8 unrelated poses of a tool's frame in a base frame.
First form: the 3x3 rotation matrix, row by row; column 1 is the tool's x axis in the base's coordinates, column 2 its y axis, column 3 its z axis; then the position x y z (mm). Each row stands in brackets.
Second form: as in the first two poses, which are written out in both.
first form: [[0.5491, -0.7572, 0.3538], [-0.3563, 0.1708, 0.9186], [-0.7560, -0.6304, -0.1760]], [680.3, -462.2, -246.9]
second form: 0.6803, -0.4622, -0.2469, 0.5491, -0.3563, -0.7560, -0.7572, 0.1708, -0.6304
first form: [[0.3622, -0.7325, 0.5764], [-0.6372, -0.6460, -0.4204], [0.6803, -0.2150, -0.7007]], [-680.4, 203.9, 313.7]
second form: -0.6804, 0.2039, 0.3137, 0.3622, -0.6372, 0.6803, -0.7325, -0.6460, -0.2150
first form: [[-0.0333, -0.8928, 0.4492], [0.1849, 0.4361, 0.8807], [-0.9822, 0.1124, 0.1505]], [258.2, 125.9, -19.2]
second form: 0.2582, 0.1259, -0.0192, -0.0333, 0.1849, -0.9822, -0.8928, 0.4361, 0.1124
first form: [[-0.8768, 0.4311, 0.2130], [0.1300, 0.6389, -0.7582], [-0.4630, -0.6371, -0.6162]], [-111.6, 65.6, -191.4]
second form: -0.1116, 0.0656, -0.1914, -0.8768, 0.1300, -0.4630, 0.4311, 0.6389, -0.6371
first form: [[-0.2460, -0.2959, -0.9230], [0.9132, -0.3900, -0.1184], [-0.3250, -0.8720, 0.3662]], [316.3, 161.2, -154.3]
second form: 0.3163, 0.1612, -0.1543, -0.2460, 0.9132, -0.3250, -0.2959, -0.3900, -0.8720
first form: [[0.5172, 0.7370, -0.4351], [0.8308, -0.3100, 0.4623], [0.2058, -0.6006, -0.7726]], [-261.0, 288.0, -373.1]
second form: -0.2610, 0.2880, -0.3731, 0.5172, 0.8308, 0.2058, 0.7370, -0.3100, -0.6006
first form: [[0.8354, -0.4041, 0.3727], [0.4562, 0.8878, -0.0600], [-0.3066, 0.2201, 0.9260]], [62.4, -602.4, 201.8]
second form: 0.0624, -0.6024, 0.2018, 0.8354, 0.4562, -0.3066, -0.4041, 0.8878, 0.2201
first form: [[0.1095, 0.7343, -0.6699], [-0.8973, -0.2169, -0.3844], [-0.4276, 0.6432, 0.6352]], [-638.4, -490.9, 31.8]
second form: -0.6384, -0.4909, 0.0318, 0.1095, -0.8973, -0.4276, 0.7343, -0.2169, 0.6432
